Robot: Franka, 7 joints.
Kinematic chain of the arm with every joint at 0, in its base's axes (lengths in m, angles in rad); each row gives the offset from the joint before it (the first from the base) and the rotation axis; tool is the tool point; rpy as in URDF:
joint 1: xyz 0 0 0.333 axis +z
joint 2: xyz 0 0 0 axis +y
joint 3: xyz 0 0 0.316 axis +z
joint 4: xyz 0.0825 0 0 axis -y
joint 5: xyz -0.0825 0 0.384 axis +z
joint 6: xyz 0 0 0 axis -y
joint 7: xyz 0.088 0 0 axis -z
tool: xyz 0 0 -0.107 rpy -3.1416 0 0
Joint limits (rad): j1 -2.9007..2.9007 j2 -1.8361..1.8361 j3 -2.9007..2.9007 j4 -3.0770..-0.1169 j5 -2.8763..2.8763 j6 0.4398..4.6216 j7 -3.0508..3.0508
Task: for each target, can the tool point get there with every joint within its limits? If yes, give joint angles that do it. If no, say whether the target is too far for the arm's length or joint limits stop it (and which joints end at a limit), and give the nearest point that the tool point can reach.
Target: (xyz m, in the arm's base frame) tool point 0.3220 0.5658 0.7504
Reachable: yes | joints -1.6359 -0.7771 2.2633 -0.4908 2.3714 3.5460 0.7866
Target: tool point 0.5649 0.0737 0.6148
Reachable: yes | joints 1.6164 -0.5829 -1.2351 -1.9281 2.1205 2.4775 -2.2488
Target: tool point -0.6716 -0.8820 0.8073
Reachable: no: too far | nearest point -0.4778 -0.6275 0.6705 | short by 0.348 m
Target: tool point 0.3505 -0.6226 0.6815
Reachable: yes | joints 2.2942 -1.5415 0.1132 -0.7374 1.4717 1.5116 -0.3780
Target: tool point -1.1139 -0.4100 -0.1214
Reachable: no: too far | nearest point -0.7519 -0.2767 0.0263 | short by 0.413 m
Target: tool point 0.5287 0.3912 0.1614
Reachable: yes | joints 0.4159 1.0516 0.1382 -1.1471 0.6423 1.2134 -0.7090
